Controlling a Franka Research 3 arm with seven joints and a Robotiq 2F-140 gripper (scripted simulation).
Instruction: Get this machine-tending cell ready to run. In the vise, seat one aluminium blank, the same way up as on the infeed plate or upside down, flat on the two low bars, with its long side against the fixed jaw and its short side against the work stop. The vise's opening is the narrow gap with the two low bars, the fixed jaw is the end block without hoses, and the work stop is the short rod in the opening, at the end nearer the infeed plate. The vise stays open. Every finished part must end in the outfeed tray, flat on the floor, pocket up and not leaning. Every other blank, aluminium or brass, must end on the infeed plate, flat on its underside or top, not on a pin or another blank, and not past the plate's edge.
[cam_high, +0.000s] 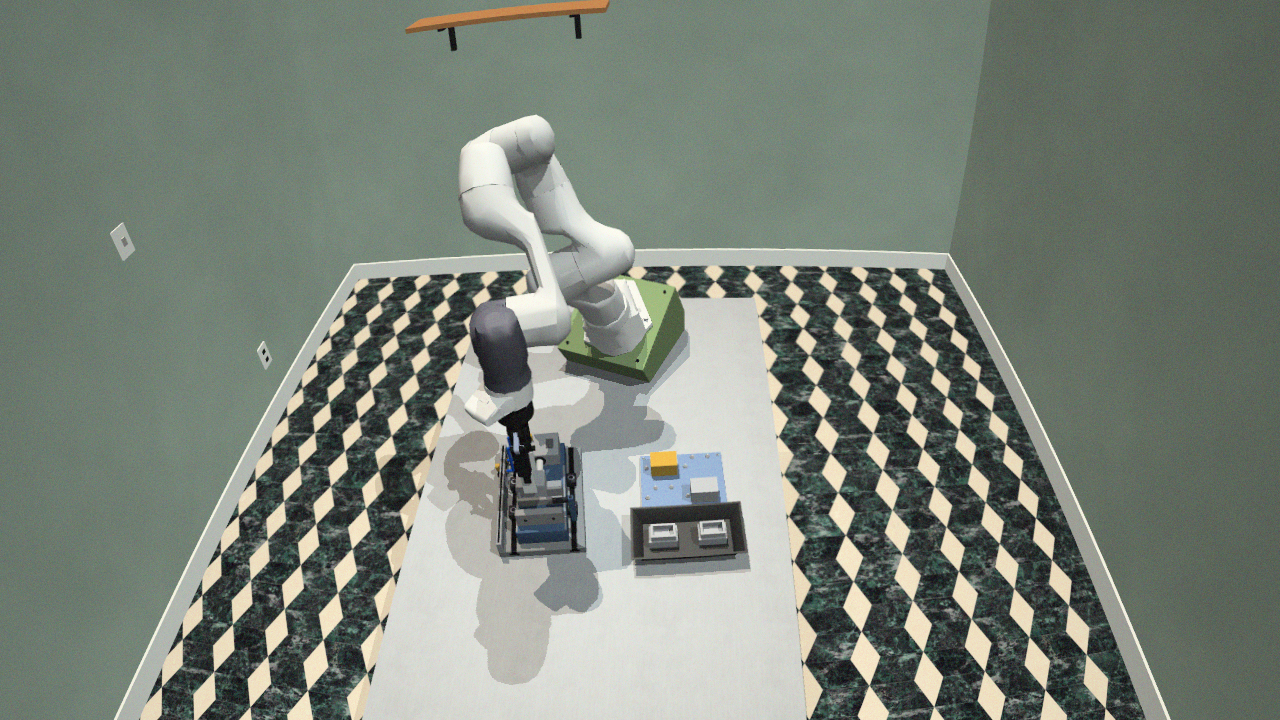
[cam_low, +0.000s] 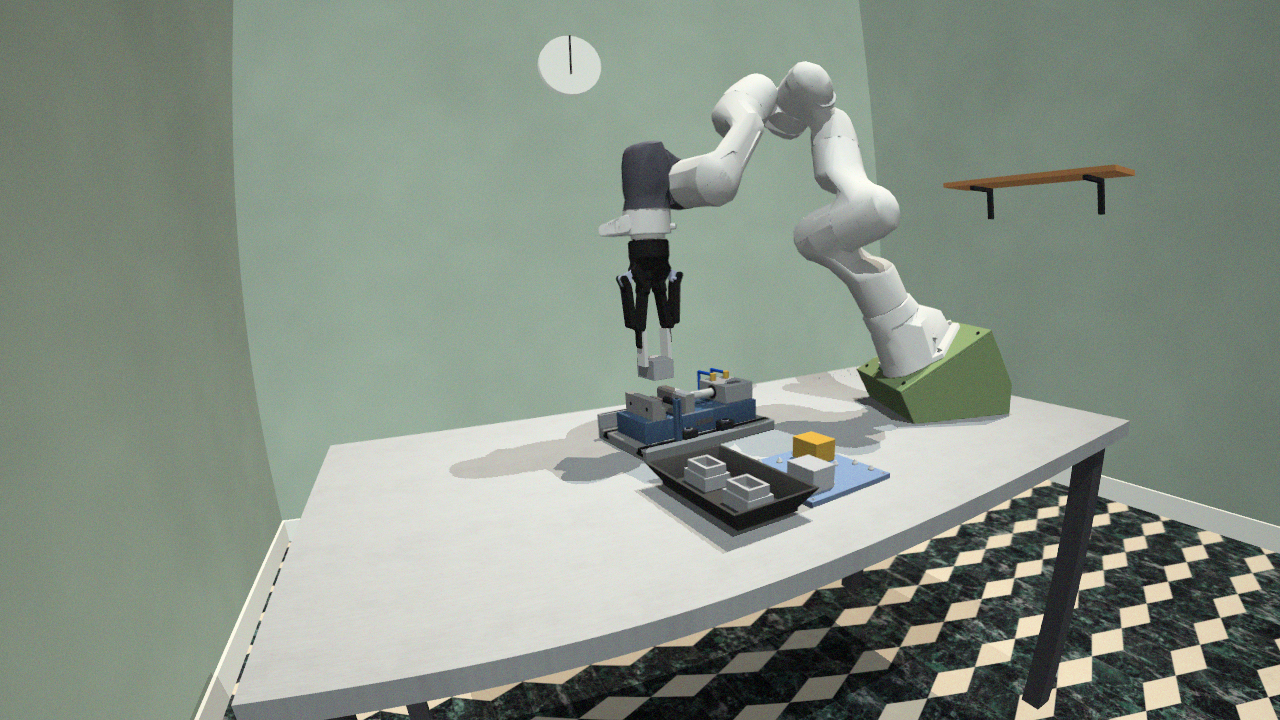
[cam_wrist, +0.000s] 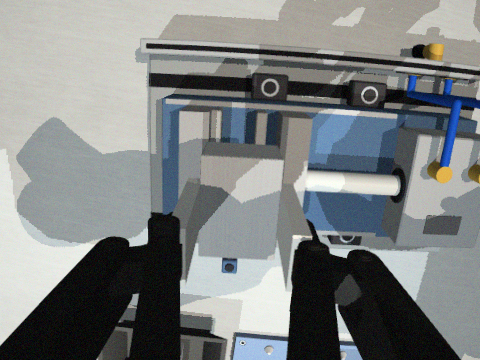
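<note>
Now: hand 4 cm above the aluminium blank. Also, from my hand: hose block: 16 cm behind, 10 cm below, 2 cm to the left; then white rod: 10 cm below, 9 cm behind, 1 cm to the left; then vise: 14 cm below, 7 cm behind, 1 cm to the left.
</note>
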